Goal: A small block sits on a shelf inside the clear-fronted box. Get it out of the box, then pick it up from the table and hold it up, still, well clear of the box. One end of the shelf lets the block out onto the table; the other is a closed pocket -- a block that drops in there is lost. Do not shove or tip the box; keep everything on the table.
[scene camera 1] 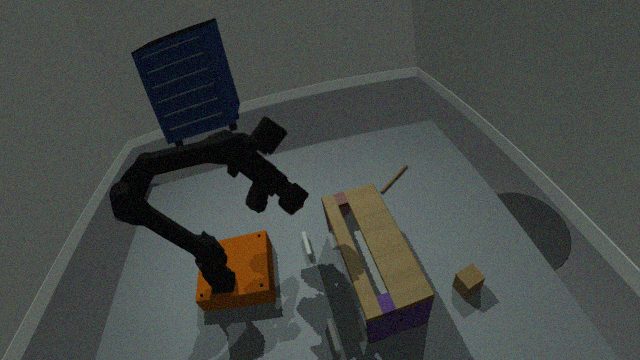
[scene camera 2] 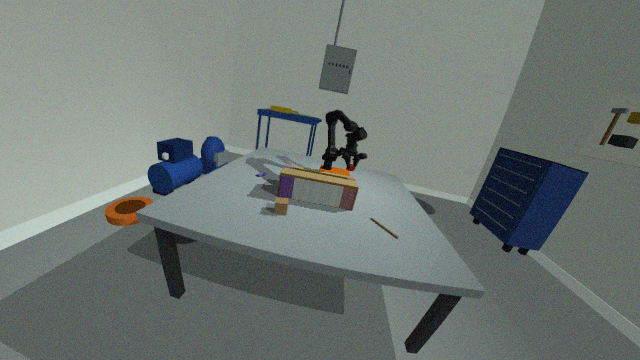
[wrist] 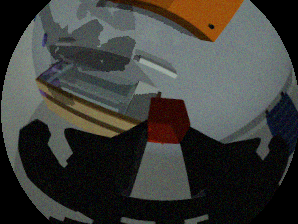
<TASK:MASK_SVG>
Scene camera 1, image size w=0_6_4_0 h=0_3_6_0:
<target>my gripper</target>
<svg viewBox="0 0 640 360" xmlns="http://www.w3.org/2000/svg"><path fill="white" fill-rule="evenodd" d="M267 160L267 168L264 174L254 180L249 189L246 204L250 210L257 213L263 212L268 204L269 195L273 197L276 193L279 197L279 206L290 216L294 215L299 207L304 205L304 201L309 193L298 184L288 182L287 177Z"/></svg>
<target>tan cube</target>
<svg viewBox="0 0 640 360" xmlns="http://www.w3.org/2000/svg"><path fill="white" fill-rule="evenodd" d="M473 263L456 273L452 285L464 301L481 290L485 280L485 276L482 275Z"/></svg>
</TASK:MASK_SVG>
